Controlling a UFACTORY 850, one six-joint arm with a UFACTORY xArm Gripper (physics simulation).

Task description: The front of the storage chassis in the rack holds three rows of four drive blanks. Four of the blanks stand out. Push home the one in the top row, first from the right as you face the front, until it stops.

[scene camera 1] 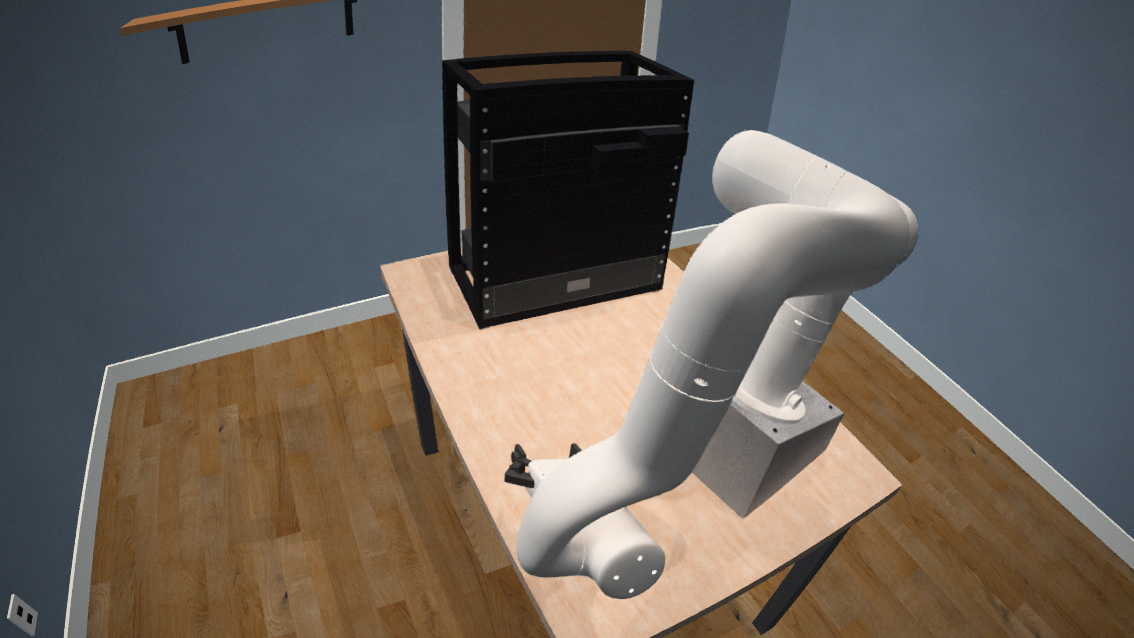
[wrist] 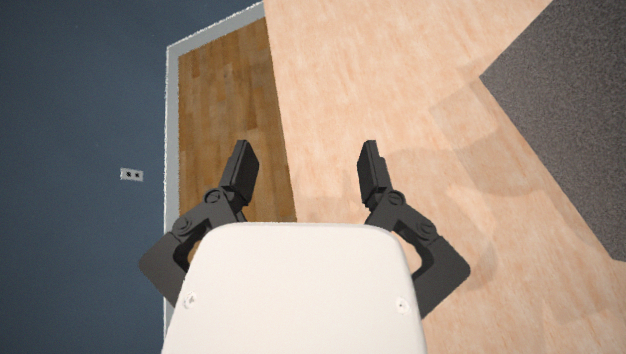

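Note:
The black storage chassis (scene camera 1: 519,161) sits in the upper part of the rack, its front towards the camera. The top-row blank first from the right (scene camera 1: 664,138) stands out at the chassis's upper right. Another protruding blank (scene camera 1: 620,148) shows to its left and slightly lower. The other blanks are too dark to tell apart. My gripper (scene camera 1: 547,449) (wrist: 306,152) is open and empty, over the table near its left edge, well away from the rack and below the chassis's height. The arm partly hides it in the scene view. The chassis does not show in the wrist view.
The black rack (scene camera 1: 478,238) stands at the table's far end, with a grey panel (scene camera 1: 539,292) at its bottom. The arm's grey pedestal (scene camera 1: 733,468) (wrist: 565,100) stands on the right side of the wooden table (scene camera 1: 555,361) (wrist: 340,75). A wall shelf (scene camera 1: 229,14) is at upper left.

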